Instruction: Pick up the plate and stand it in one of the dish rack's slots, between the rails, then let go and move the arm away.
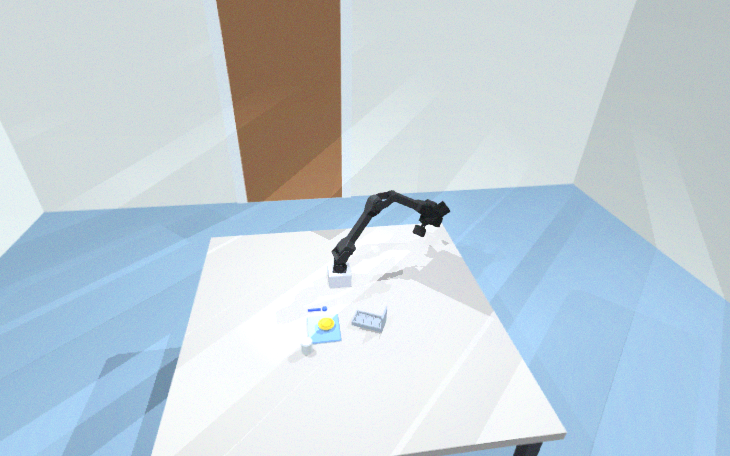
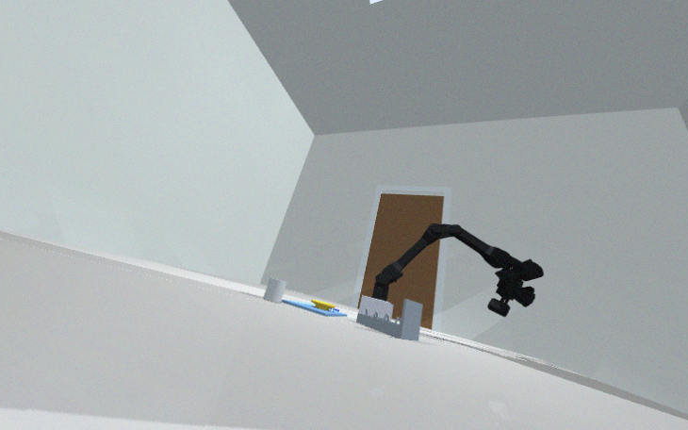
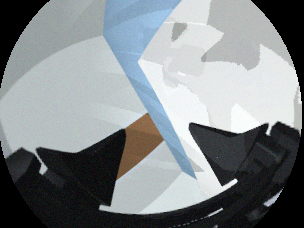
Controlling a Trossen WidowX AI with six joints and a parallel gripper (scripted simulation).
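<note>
The yellow plate is 63 cm ahead of my gripper tip, 43 cm to the right of it and 15 cm below it. The rest, counted from my gripper tip: light blue mat (64 cm ahead, 44 cm to the right, 16 cm below); grey dish rack (60 cm ahead, 26 cm to the right, 14 cm below); blue spoon (54 cm ahead, 47 cm to the right, 16 cm below).
</note>
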